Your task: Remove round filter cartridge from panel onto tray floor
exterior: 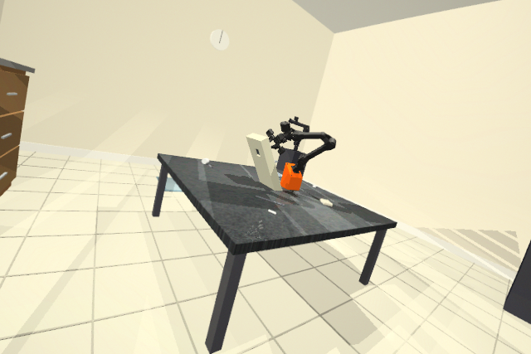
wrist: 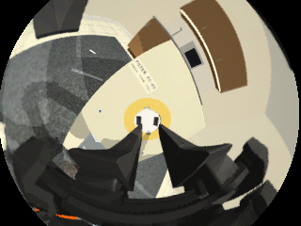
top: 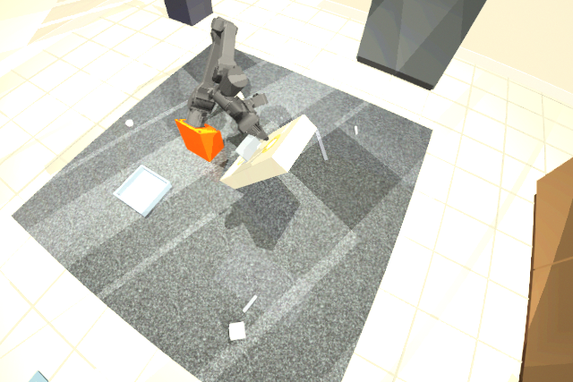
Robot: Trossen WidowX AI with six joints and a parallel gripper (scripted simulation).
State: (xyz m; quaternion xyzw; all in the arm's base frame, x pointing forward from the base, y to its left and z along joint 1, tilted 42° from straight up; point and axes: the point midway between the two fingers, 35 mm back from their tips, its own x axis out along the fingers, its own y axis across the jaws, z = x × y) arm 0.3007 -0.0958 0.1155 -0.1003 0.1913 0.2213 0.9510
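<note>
My gripper tip is 3 cm short of the white round filter cartridge and 2 cm above it. Round my gripper tip: short rod: 18 cm ahead, 40 cm to the right, 27 cm below; cream service panel: 2 cm behind, 10 cm below; peg: 19 cm ahead, 44 cm to the left, 27 cm below.
</note>
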